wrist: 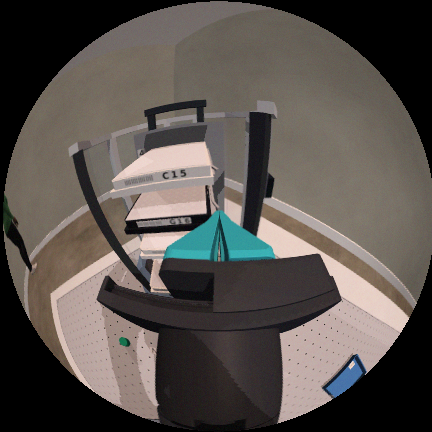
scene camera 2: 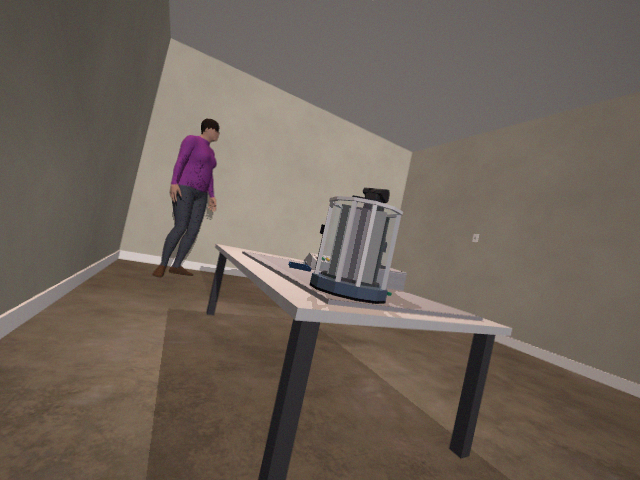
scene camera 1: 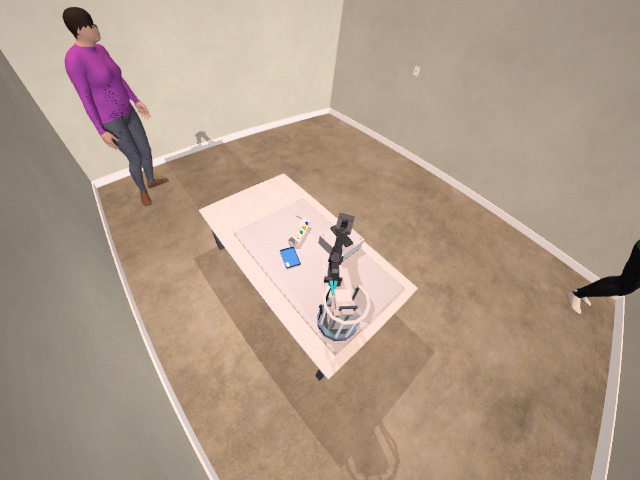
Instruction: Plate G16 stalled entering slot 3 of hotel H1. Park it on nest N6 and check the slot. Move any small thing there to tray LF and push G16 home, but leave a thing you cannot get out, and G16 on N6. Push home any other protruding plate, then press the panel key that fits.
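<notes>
Plate G16, dark-rimmed with a white label, is in the hotel, directly below white plate C15. Other pale plates show lower down, partly hidden by my gripper. My gripper is shut and empty. Its teal tips are between the hotel's front posts, just right of G16's front edge in the wrist view; I cannot tell if they touch it. The inside of slot 3 is hidden. The key panel has coloured keys. Nest N6 cannot be made out.
A blue tray with a small white label lies on the perforated board. A green knob is beside the hotel. A grey-walled block is by the arm's base. A person stands beyond the table.
</notes>
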